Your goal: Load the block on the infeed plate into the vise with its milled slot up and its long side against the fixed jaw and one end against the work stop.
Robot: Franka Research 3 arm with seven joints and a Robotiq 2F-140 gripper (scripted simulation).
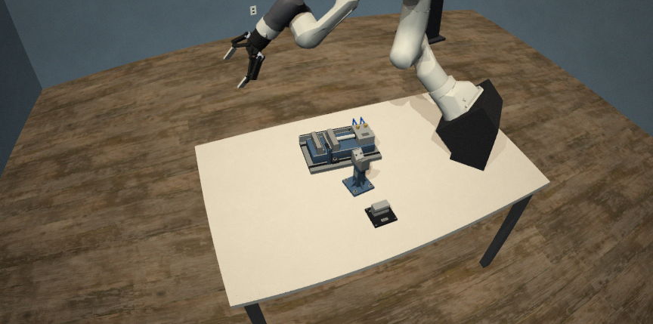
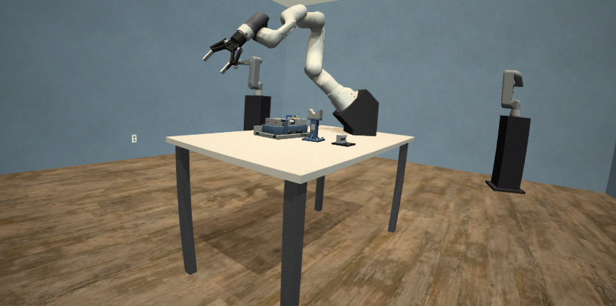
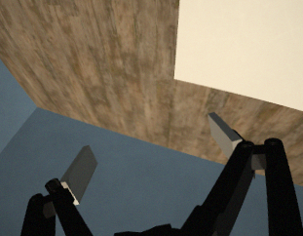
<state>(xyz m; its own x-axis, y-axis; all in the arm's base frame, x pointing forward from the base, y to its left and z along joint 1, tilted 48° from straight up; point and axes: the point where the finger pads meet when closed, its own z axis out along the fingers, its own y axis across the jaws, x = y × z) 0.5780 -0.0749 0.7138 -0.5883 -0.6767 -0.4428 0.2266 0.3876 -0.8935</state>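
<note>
My gripper is now 23 cm past the part, 63 cm to the right of it and 33 cm above it. Round my hand: black infeed plate (23 cm behind, 64 cm to the left, 36 cm below); vise (30 cm behind, 29 cm to the left, 32 cm below); air cylinder (39 cm behind, 32 cm to the left, 28 cm below).
</note>
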